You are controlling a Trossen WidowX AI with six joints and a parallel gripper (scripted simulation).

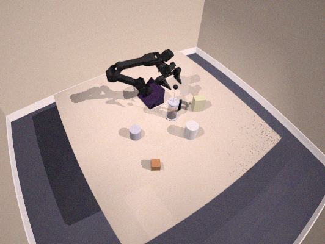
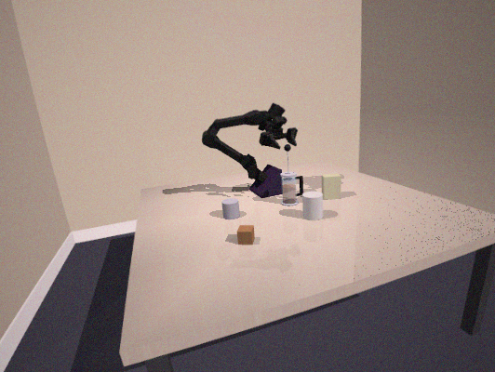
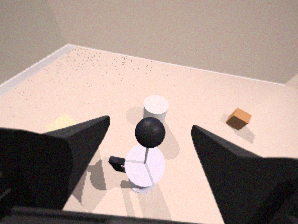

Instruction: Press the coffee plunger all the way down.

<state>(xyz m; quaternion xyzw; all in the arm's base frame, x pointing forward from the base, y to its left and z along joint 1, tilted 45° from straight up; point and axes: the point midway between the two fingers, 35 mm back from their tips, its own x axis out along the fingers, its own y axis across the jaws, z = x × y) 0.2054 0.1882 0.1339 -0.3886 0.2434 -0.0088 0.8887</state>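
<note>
My gripper tip is now 1 cm past the coffee press, 2 cm to the right of it and 14 cm above it. Also, from my gripper tip: white cylinder (18 cm ahead, 1 cm to the left, 22 cm below); then pale yellow block (3 cm ahead, 20 cm to the left, 21 cm below).
</note>
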